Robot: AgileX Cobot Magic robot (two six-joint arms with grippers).
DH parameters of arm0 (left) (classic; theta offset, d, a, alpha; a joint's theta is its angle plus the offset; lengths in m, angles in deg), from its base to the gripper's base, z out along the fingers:
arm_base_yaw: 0 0.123 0 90
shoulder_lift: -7.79 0 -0.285 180
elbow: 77.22 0 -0.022 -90
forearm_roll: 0 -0.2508 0 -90
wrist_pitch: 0 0 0.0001 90
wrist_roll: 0 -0.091 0 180
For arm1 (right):
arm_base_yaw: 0 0.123 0 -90
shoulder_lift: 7.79 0 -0.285 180
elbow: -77.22 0 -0.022 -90
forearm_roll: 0 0.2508 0 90
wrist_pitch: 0 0 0.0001 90
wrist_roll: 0 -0.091 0 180
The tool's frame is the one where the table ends.
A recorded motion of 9 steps. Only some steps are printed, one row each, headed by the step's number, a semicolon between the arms.
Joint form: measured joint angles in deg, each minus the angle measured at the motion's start. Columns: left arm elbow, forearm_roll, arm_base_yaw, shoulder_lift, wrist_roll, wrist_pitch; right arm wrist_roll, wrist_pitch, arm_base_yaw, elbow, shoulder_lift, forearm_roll.
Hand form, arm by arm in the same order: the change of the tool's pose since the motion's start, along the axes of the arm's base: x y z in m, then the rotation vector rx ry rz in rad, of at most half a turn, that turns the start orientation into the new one. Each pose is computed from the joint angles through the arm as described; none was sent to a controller.
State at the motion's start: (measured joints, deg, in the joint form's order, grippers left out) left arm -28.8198 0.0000 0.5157 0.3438 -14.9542 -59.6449; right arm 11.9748 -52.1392 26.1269 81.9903 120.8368 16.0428
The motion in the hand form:
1: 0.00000 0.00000 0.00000 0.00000 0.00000 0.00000; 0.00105 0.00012 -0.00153 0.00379 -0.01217 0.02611
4: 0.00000 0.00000 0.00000 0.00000 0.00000 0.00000; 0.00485 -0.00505 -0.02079 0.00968 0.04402 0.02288
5: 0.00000 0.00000 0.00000 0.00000 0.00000 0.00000; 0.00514 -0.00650 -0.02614 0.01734 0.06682 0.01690
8: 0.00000 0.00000 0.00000 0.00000 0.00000 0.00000; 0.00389 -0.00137 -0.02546 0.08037 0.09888 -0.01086
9: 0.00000 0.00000 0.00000 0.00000 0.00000 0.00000; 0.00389 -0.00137 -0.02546 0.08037 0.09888 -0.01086
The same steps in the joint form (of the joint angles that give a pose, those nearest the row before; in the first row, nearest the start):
1: 0.00 0.00 0.00 0.00 0.00 0.00; 1.83 0.57 -0.06 0.00 0.23 0.17
4: 0.00 0.00 0.00 0.00 0.00 0.00; 4.01 -0.11 -1.32 0.34 3.21 2.23
5: 0.00 0.00 0.00 0.00 0.00 0.00; 4.64 -0.52 -1.72 0.34 4.01 3.32
8: 0.00 0.00 0.00 0.00 0.00 0.00; 5.96 -1.09 -1.83 0.46 4.24 8.25
9: 0.00 0.00 0.00 0.00 0.00 0.00; 5.96 -1.09 -1.83 0.46 4.24 8.25

